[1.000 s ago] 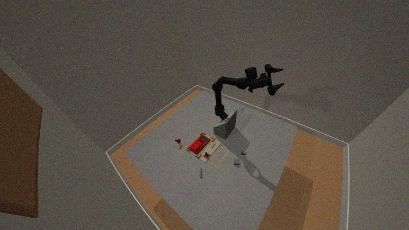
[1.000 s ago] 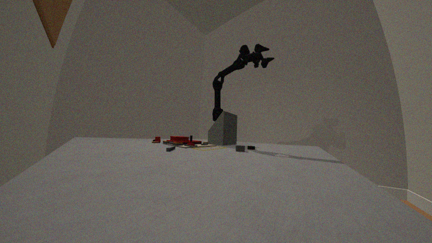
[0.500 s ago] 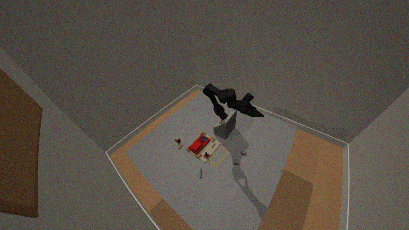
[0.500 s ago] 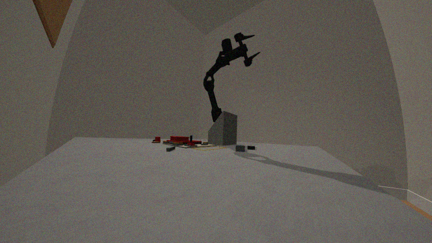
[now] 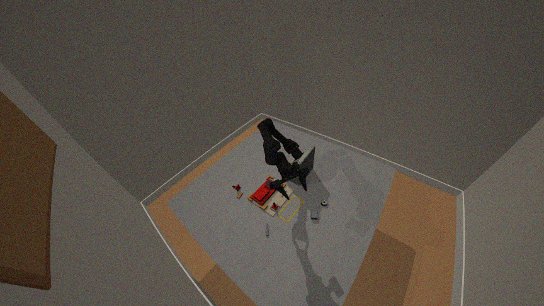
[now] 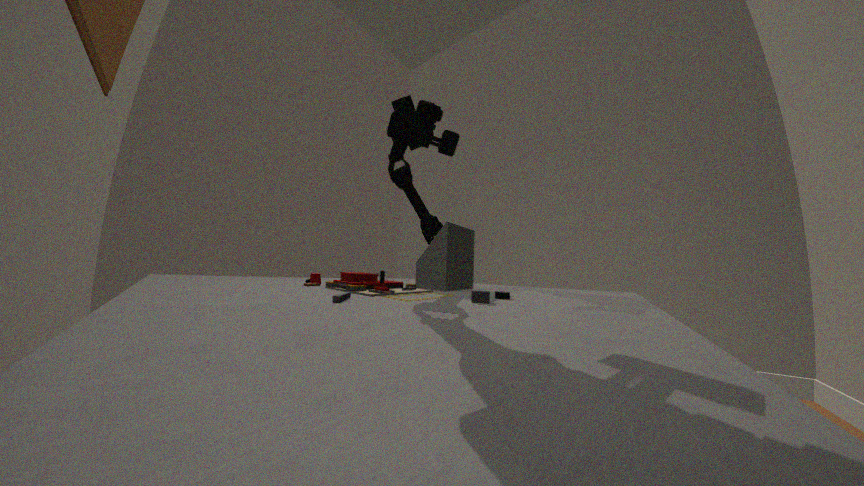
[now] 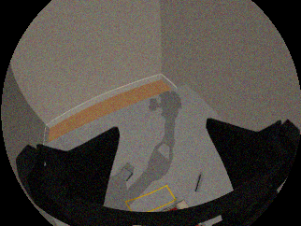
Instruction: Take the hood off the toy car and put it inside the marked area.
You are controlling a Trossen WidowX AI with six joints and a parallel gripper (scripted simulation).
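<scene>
My gripper tip is now 70 mm past the hood, 320 mm to the left of it and 330 mm above it. Round my gripper tip: dark wheel 240 mm behind, 70 mm to the left, 360 mm below.
</scene>
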